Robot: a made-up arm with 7 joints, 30 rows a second.
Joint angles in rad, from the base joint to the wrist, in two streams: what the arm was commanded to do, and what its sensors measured. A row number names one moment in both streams.
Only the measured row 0 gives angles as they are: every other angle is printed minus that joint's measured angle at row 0.
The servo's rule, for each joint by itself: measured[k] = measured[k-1] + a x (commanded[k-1-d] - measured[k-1]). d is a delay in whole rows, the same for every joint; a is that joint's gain. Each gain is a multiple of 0.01, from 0.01 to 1. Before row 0 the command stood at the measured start. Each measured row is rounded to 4 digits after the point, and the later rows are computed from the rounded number. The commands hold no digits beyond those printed.
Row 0, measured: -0.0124, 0.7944, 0.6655, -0.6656, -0.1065, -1.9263, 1.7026
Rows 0 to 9, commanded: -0.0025, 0.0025, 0.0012, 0.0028, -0.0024, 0.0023, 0.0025; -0.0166, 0.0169, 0.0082, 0.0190, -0.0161, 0.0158, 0.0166; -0.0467, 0.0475, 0.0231, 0.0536, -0.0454, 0.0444, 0.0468; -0.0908, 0.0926, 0.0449, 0.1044, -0.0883, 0.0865, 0.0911; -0.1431, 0.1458, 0.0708, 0.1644, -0.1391, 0.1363, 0.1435; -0.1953, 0.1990, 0.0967, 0.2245, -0.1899, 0.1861, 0.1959; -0.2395, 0.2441, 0.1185, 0.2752, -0.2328, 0.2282, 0.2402; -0.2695, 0.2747, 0.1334, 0.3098, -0.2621, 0.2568, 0.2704; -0.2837, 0.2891, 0.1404, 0.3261, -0.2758, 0.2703, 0.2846; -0.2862, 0.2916, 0.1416, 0.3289, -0.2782, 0.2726, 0.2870
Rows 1 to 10, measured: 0.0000, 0.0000, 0.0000, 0.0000, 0.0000, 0.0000, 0.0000; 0.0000, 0.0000, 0.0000, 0.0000, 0.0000, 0.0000, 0.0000; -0.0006, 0.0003, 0.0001, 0.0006, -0.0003, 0.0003, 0.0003; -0.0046, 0.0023, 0.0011, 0.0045, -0.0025, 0.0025, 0.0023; -0.0151, 0.0077, 0.0037, 0.0148, -0.0085, 0.0084, 0.0076; -0.0340, 0.0179, 0.0086, 0.0336, -0.0197, 0.0193, 0.0176; -0.0613, 0.0332, 0.0161, 0.0611, -0.0364, 0.0357, 0.0327; -0.0948, 0.0531, 0.0258, 0.0954, -0.0579, 0.0568, 0.0523; -0.1310, 0.0760, 0.0369, 0.1332, -0.0824, 0.0808, 0.0748; -0.1656, 0.0998, 0.0485, 0.1703, -0.1076, 0.1054, 0.0983
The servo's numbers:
d 2
a 0.25 0.12 0.12 0.21 0.14 0.14 0.12

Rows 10 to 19, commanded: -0.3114, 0.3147, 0.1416, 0.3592, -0.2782, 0.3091, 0.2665; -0.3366, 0.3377, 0.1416, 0.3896, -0.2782, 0.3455, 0.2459; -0.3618, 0.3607, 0.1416, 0.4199, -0.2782, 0.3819, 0.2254; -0.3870, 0.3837, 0.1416, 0.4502, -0.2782, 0.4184, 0.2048; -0.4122, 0.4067, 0.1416, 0.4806, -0.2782, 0.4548, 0.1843; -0.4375, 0.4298, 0.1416, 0.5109, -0.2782, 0.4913, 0.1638; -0.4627, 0.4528, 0.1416, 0.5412, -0.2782, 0.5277, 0.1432; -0.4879, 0.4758, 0.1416, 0.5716, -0.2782, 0.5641, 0.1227; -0.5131, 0.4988, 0.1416, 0.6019, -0.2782, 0.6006, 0.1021; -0.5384, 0.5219, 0.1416, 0.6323, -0.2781, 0.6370, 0.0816
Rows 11 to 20, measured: -0.1951, 0.1225, 0.0595, 0.2030, -0.1311, 0.1285, 0.1207; -0.2179, 0.1428, 0.0694, 0.2294, -0.1517, 0.1487, 0.1407; -0.2413, 0.1634, 0.0781, 0.2567, -0.1694, 0.1712, 0.1558; -0.2651, 0.1843, 0.0857, 0.2846, -0.1846, 0.1956, 0.1666; -0.2893, 0.2055, 0.0924, 0.3130, -0.1977, 0.2217, 0.1737; -0.3137, 0.2269, 0.0983, 0.3418, -0.2090, 0.2492, 0.1774; -0.3383, 0.2485, 0.1035, 0.3709, -0.2187, 0.2780, 0.1782; -0.3631, 0.2703, 0.1081, 0.4003, -0.2270, 0.3079, 0.1765; -0.3880, 0.2922, 0.1121, 0.4299, -0.2342, 0.3387, 0.1725; -0.4130, 0.3142, 0.1156, 0.4597, -0.2404, 0.3703, 0.1665
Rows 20 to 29, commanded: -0.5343, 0.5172, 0.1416, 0.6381, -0.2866, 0.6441, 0.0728; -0.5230, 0.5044, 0.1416, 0.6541, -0.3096, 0.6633, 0.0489; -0.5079, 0.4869, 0.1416, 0.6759, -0.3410, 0.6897, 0.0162; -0.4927, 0.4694, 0.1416, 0.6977, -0.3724, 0.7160, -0.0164; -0.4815, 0.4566, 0.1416, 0.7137, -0.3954, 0.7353, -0.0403; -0.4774, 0.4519, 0.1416, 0.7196, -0.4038, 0.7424, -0.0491; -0.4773, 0.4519, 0.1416, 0.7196, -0.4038, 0.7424, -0.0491; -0.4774, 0.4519, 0.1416, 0.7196, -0.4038, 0.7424, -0.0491; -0.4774, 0.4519, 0.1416, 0.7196, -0.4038, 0.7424, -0.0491; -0.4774, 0.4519, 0.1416, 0.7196, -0.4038, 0.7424, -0.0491
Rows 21 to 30, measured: -0.4380, 0.3364, 0.1187, 0.4896, -0.2457, 0.4025, 0.1588; -0.4631, 0.3587, 0.1214, 0.5196, -0.2502, 0.4353, 0.1495; -0.4809, 0.3777, 0.1238, 0.5445, -0.2553, 0.4645, 0.1403; -0.4914, 0.3929, 0.1259, 0.5675, -0.2629, 0.4923, 0.1293; -0.4955, 0.4042, 0.1278, 0.5903, -0.2738, 0.5199, 0.1157; -0.4948, 0.4120, 0.1295, 0.6129, -0.2876, 0.5474, 0.0998; -0.4915, 0.4174, 0.1310, 0.6341, -0.3027, 0.5737, 0.0830; -0.4880, 0.4215, 0.1323, 0.6521, -0.3169, 0.5973, 0.0671; -0.4853, 0.4251, 0.1334, 0.6663, -0.3291, 0.6176, 0.0532; -0.4833, 0.4283, 0.1344, 0.6775, -0.3396, 0.6351, 0.0409
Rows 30 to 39, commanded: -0.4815, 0.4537, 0.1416, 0.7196, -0.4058, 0.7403, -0.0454; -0.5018, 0.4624, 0.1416, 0.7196, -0.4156, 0.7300, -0.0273; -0.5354, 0.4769, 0.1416, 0.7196, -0.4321, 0.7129, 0.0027; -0.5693, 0.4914, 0.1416, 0.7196, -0.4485, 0.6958, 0.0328; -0.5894, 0.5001, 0.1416, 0.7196, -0.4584, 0.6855, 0.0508; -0.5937, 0.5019, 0.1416, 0.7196, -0.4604, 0.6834, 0.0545; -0.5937, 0.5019, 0.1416, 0.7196, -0.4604, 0.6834, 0.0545; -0.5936, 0.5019, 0.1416, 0.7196, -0.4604, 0.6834, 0.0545; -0.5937, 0.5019, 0.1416, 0.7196, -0.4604, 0.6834, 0.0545; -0.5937, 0.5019, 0.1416, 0.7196, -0.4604, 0.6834, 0.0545
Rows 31 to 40, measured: -0.4818, 0.4311, 0.1353, 0.6863, -0.3486, 0.6501, 0.0301; -0.4807, 0.4336, 0.1361, 0.6933, -0.3563, 0.6630, 0.0206; -0.4809, 0.4360, 0.1368, 0.6988, -0.3632, 0.6738, 0.0127; -0.4861, 0.4392, 0.1374, 0.7032, -0.3705, 0.6817, 0.0079; -0.4984, 0.4437, 0.1379, 0.7066, -0.3791, 0.6861, 0.0073; -0.5161, 0.4494, 0.1383, 0.7093, -0.3888, 0.6875, 0.0104; -0.5344, 0.4555, 0.1387, 0.7115, -0.3985, 0.6872, 0.0152; -0.5492, 0.4611, 0.1390, 0.7132, -0.4072, 0.6867, 0.0199; -0.5603, 0.4660, 0.1393, 0.7145, -0.4146, 0.6862, 0.0241; -0.5686, 0.4703, 0.1396, 0.7156, -0.4210, 0.6858, 0.0277
